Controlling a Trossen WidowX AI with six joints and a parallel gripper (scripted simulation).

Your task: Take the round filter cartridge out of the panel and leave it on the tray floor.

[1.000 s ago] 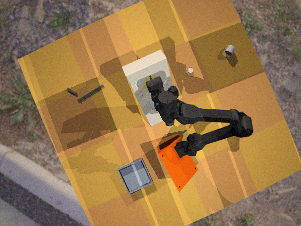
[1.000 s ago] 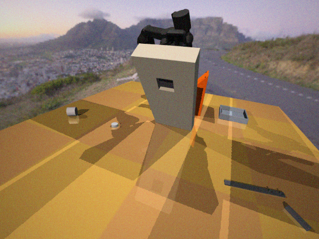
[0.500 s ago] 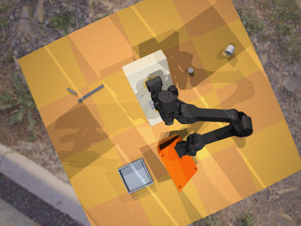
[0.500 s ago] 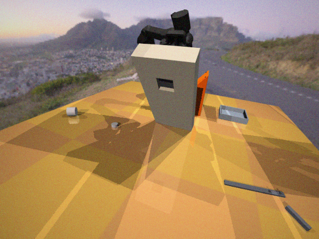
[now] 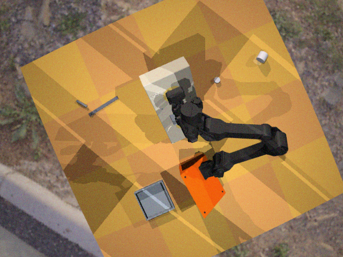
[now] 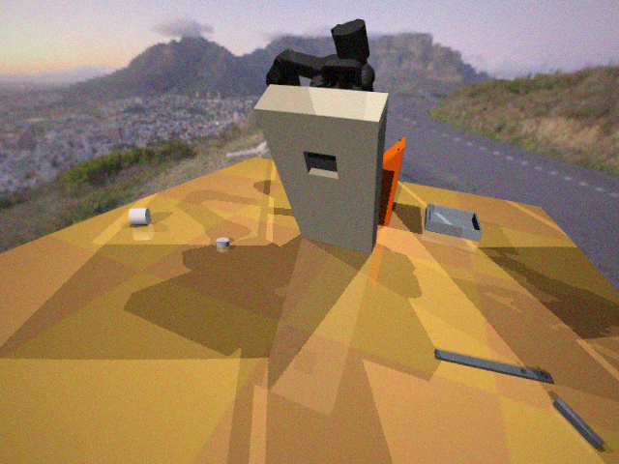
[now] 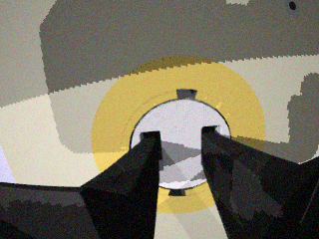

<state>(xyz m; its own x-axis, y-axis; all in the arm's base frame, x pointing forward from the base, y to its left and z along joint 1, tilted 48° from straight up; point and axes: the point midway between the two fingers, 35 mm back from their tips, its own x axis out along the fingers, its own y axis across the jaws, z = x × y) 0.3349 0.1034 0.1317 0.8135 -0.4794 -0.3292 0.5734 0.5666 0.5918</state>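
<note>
Now: gripper tip 10 mm short of the round filter cartridge and 10 mm above it. Also, from my gripper tip: small grey stub (260 mm below, 240 mm to the right, 20 mm behind); light grey tray (390 mm behind, 320 mm to the left, 260 mm below); beige service panel (80 mm below, 40 mm behind).
</note>
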